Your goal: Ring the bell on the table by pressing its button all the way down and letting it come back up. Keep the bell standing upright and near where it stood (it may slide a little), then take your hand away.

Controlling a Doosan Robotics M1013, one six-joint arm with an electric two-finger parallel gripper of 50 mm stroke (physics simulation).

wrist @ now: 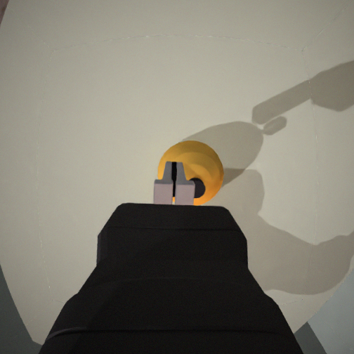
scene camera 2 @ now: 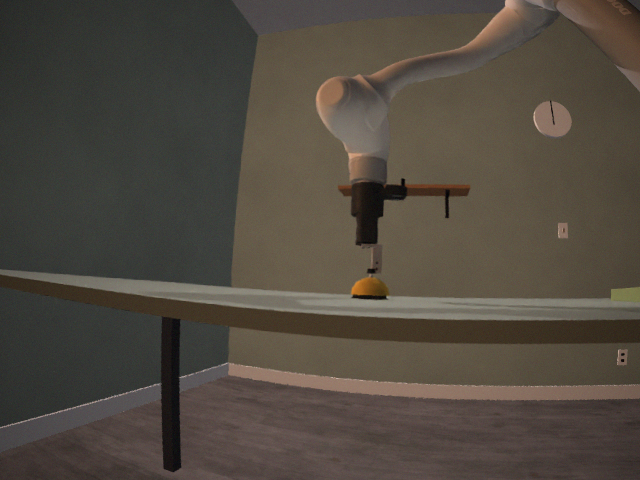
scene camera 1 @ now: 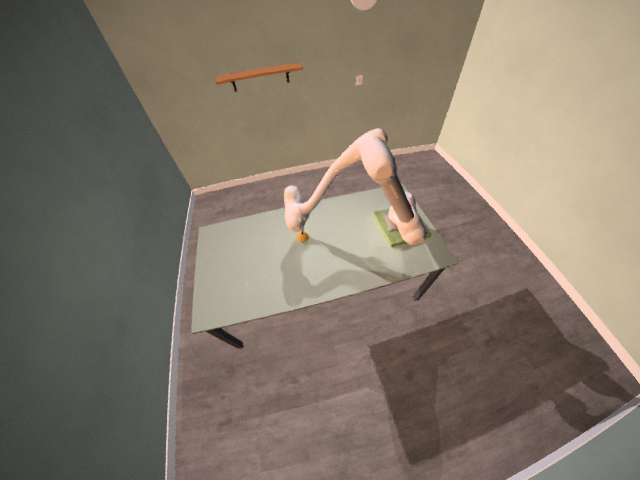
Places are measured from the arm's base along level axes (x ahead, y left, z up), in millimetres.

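Pixels of known places: gripper, between the fingertips: (scene camera 2: 376, 273) (scene camera 1: 302, 230).
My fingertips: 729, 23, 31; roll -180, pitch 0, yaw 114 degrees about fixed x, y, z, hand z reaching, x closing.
Ahead of a thing's pixels: the offset from my fingertips to its top centre, as dx, dy, dz. Level surfaces: height alone.
The bell @(+3, +26, +9) (scene camera 1: 302, 237) (scene camera 2: 369, 288) (wrist: 207, 162) is a yellow-orange dome on a dark base, standing upright on the table @(dz -57) (scene camera 1: 232, 279) (scene camera 2: 206, 297) (wrist: 100, 115). Its black button @(+3, +26, +9) (scene camera 2: 371, 270) (wrist: 199, 188) is up, with a bit of stem showing beneath it. My gripper (scene camera 2: 376, 271) (wrist: 173, 172) is shut and empty, pointing down over the bell. In scene camera 2 the fingertips overlap the button from behind, slightly to its right. In the wrist view the fingers cover part of the dome, left of the button. Whether they touch the bell cannot be told.
The arm's base stands on a green plate (scene camera 1: 383, 230) (scene camera 2: 625, 294) at the table's right end. An orange shelf (scene camera 1: 260, 73) (scene camera 2: 434, 190) is on the back wall. Arm shadows fall across the table beside the bell.
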